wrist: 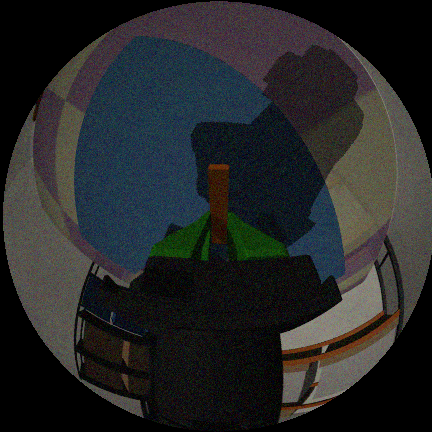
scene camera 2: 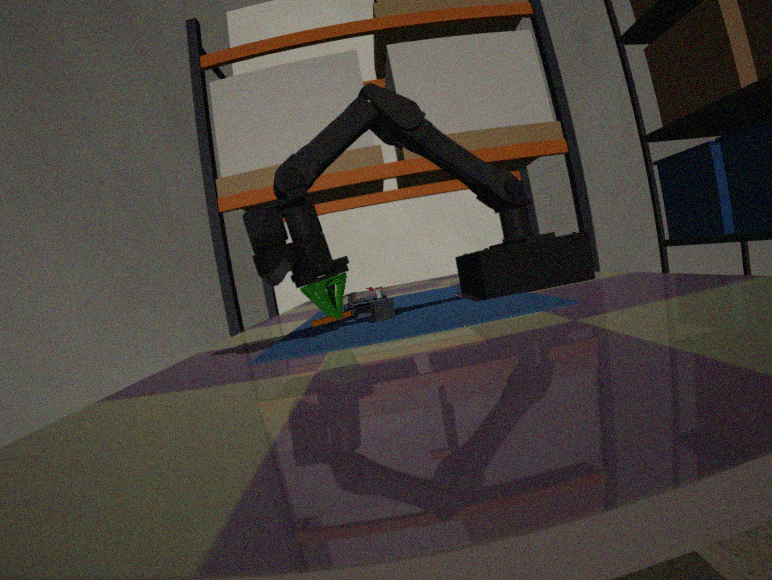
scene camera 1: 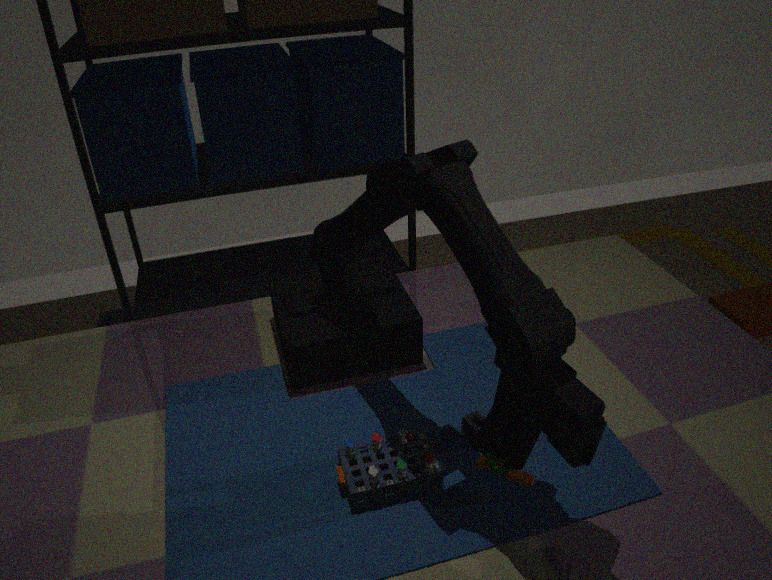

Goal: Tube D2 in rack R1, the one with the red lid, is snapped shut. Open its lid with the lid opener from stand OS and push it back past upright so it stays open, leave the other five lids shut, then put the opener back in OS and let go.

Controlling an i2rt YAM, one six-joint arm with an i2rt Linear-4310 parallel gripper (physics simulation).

Labels:
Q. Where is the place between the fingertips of the gripper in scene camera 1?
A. At 499,469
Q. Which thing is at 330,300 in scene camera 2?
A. The gripper.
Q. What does the gripper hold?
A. An orange lid opener.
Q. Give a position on an orange lid opener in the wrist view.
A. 217,173

